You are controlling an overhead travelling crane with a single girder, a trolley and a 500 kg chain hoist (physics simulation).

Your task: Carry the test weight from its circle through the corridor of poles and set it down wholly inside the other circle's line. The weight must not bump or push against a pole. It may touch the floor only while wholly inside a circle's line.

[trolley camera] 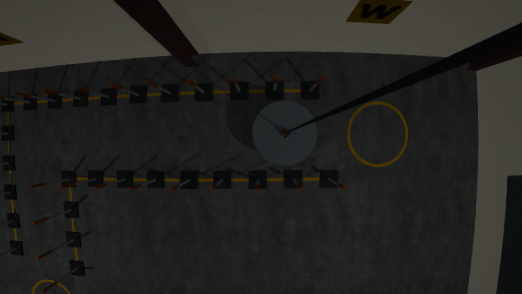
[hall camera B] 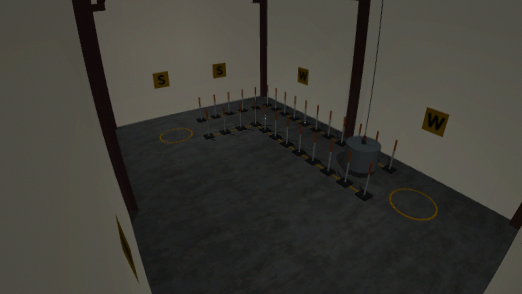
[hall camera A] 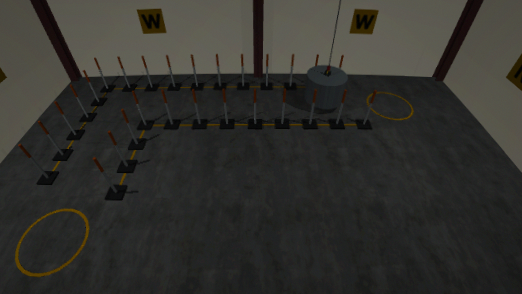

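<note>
The grey cylindrical test weight [hall camera A: 326, 91] [hall camera B: 363, 156] [trolley camera: 285, 151] hangs upright from the chain, its shadow offset on the floor beneath. It is between the two pole rows near the corridor's right end in hall camera A. In the trolley camera it shows apart from the poles on both sides. My hook [hall camera A: 328, 71] [hall camera B: 364, 140] [trolley camera: 284, 132] is shut on the weight's top fitting. The nearer yellow circle [hall camera A: 367, 102] [hall camera B: 389, 201] [trolley camera: 407, 134] lies beyond that end, with the weight outside its line. The other circle [hall camera A: 88, 230] [hall camera B: 175, 143] [trolley camera: 47, 280] lies beyond the corridor's other end.
Orange-and-white poles on black bases line both sides of the L-shaped corridor. The inner row's end pole [hall camera A: 368, 112] [hall camera B: 367, 180] stands near the weight, as does the outer row's end pole [hall camera B: 393, 156]. A dark red column [hall camera A: 258, 40] [hall camera B: 357, 75] stands at the wall behind.
</note>
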